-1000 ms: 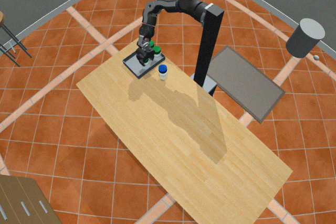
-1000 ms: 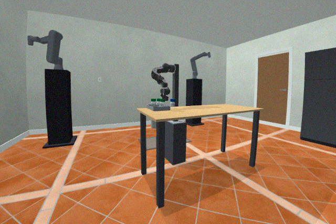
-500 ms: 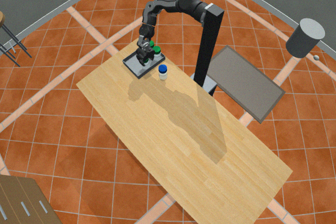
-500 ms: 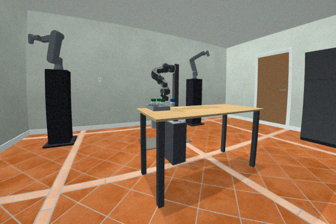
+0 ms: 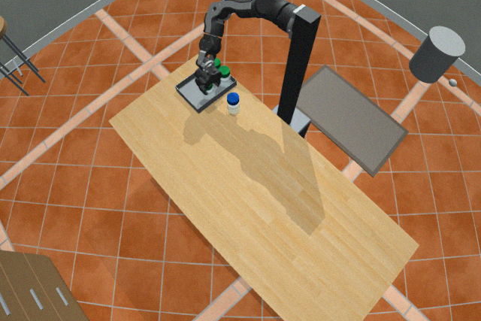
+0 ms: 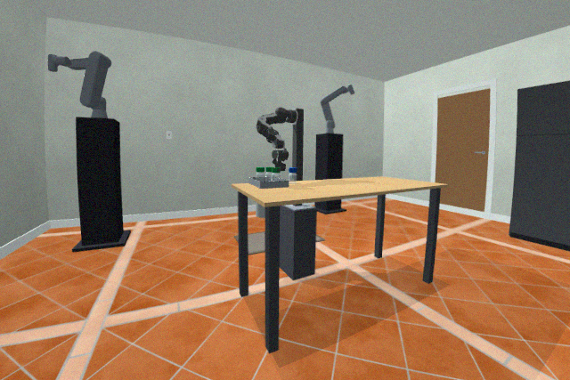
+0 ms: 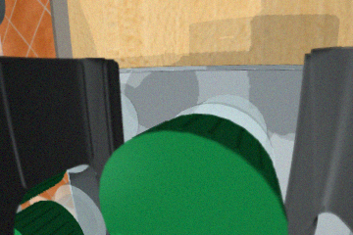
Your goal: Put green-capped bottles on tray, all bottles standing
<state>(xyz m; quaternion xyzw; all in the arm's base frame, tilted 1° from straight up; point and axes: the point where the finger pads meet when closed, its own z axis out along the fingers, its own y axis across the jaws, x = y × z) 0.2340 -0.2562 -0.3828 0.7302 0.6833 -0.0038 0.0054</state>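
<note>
Right now my hand is 8 cm above the tray, 6 cm to the left of it and 2 cm past it. Also, from my hand: blue-capped bottle 12 cm to the left, 5 cm below, 3 cm behind.
</note>
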